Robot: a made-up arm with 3 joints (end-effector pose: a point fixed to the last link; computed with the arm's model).
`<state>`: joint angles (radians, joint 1 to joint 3).
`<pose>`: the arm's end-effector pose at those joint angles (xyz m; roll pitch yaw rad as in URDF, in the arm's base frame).
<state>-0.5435 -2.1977 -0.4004</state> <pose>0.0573 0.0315 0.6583 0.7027 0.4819 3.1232</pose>
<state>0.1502 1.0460 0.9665</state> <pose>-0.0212 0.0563 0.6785 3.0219 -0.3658 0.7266</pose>
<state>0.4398 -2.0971 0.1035</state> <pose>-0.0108 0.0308 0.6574 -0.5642 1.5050 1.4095</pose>
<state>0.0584 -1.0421 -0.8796</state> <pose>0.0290 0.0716 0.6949 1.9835 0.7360 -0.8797</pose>
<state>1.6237 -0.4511 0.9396</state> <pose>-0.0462 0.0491 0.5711 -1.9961 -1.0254 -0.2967</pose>
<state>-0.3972 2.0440 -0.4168</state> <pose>-0.0125 0.0573 0.6708 1.3713 -0.4513 1.4636</pose>
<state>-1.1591 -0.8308 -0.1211</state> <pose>0.1131 0.0589 0.6534 0.8276 0.8947 -2.3389</pose>
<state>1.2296 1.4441 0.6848</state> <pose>-0.0583 0.0589 0.5832 1.1356 -0.6484 1.7661</pose>
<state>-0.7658 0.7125 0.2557</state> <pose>0.0559 0.0701 0.7034 2.9429 0.4862 0.3303</pose>
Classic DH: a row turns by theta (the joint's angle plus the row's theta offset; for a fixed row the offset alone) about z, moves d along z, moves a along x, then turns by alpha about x. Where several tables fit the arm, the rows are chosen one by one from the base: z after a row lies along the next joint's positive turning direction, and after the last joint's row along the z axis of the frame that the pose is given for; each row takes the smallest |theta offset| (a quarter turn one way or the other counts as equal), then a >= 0, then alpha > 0; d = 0 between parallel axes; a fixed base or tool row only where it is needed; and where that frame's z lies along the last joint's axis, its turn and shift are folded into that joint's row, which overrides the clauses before.
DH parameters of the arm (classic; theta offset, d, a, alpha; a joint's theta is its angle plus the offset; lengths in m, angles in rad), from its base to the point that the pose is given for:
base (fixed): 0 0.606 0.0315 1.5708
joint 1: 0.6215 -0.124 0.0114 -0.8367
joint 2: 1.1234 0.0845 0.015 2.0178
joint 3: -1.158 -0.0114 -0.0132 1.7899
tool (fixed): 1.702 -0.0254 0 0

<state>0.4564 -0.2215 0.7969</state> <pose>-0.0334 0.0524 0.6679 -2.5381 -0.0444 -0.1127</pose>
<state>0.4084 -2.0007 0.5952</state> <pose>-0.0211 0.0358 0.6575 -0.9629 1.4117 0.5733</pose>
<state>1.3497 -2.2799 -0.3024</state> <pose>-0.0257 0.0297 0.6093 -2.2103 0.8094 0.1408</pose>
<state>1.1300 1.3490 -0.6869</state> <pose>-0.0477 0.0800 0.5676 -0.3008 -0.7348 2.0900</pose>
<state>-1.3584 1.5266 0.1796</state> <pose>0.0861 0.0641 0.6824 3.1016 0.3466 0.9534</pose>
